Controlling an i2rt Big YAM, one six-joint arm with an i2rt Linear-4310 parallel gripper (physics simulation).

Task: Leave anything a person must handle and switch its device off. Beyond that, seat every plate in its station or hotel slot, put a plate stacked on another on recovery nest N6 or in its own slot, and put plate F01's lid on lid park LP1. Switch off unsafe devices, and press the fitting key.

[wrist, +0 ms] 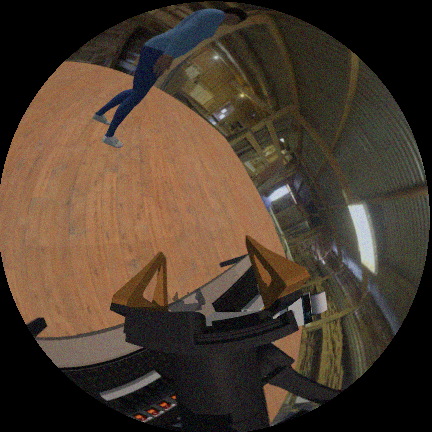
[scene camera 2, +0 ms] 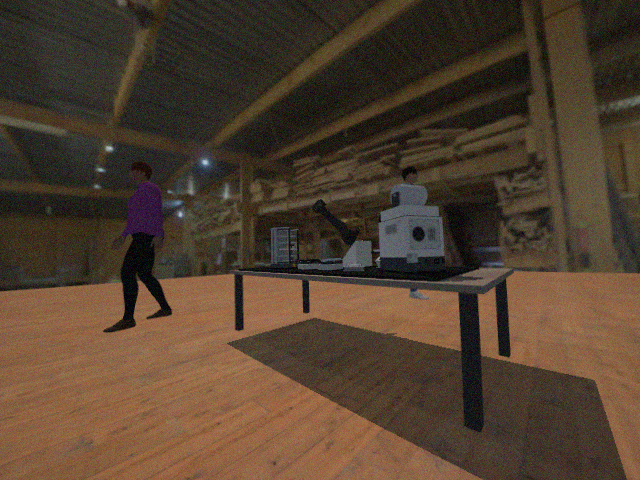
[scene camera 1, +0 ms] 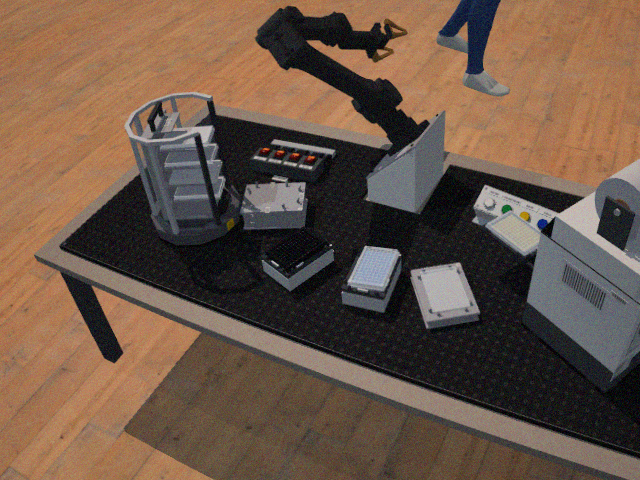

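Pixels of known places: gripper, fingertip midpoint: [wrist: 202, 247] [scene camera 2: 364, 236] [scene camera 1: 400, 41]; arm's base at its link origin: [scene camera 2: 357, 248] [scene camera 1: 410, 140].
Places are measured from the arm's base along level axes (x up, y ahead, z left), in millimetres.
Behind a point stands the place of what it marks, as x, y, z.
My gripper [scene camera 1: 393, 42] {120, -338, -180} [wrist: 202, 247] {120, -338, -180} is open and empty, high beyond the table's back edge. A plate hotel [scene camera 1: 178, 196] {17, 476, -406} [scene camera 2: 284, 246] {29, 448, -375} with several shelves stands at the left. A switch bank [scene camera 1: 292, 160] {-98, 90, -330} has several orange-lit rockers. A grey station [scene camera 1: 275, 206] {-84, 308, -242} with corner pins stands beside the hotel. A black-topped block [scene camera 1: 298, 258] {-74, 458, -76} stands in front of it. A pale blue plate [scene camera 1: 374, 266] {-73, 407, 95} sits on another block. A white-topped station [scene camera 1: 445, 294] {-110, 385, 261} is to its right. A cream plate [scene camera 1: 514, 232] {-20, 221, 360} lies tilted against the key panel [scene camera 1: 488, 203] {-77, 76, 253}, which has green, yellow and blue keys. Labels are unreadable.
A large white machine [scene camera 1: 578, 289] {64, 422, 542} [scene camera 2: 412, 237] {27, 450, 676} stands at the right, hiding part of the panel. My arm's wedge base [scene camera 1: 408, 178] {-46, 104, 42} is at the back. A black cable loops near the hotel. A person in blue [wrist: 187, 35] and one in purple [scene camera 2: 143, 206] are near the table.
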